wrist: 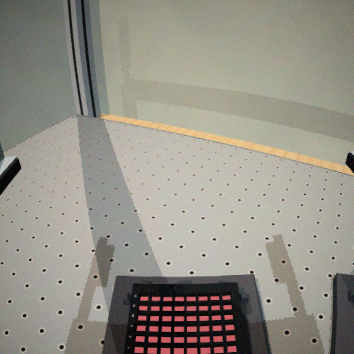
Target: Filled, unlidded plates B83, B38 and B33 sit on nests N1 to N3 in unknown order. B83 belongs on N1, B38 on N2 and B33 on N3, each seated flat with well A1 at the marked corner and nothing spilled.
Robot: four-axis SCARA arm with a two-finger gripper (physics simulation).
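Observation:
A black well plate filled with red shows at the bottom centre of the wrist view, on a dark grey nest. The lower part of both, with any plate label, nest label or A1 mark, is cut off by the frame. My gripper is open and empty, its fingers wide apart at the left and right edges of the view. It is above the table, and the plate shows low in the view between the finger lines. No lid shows on the plate.
Part of another dark nest shows at the lower right edge. A perforated table runs back to a wooden strip along a pale wall. A grey upright post stands at the back left corner. Shadows cross the table.

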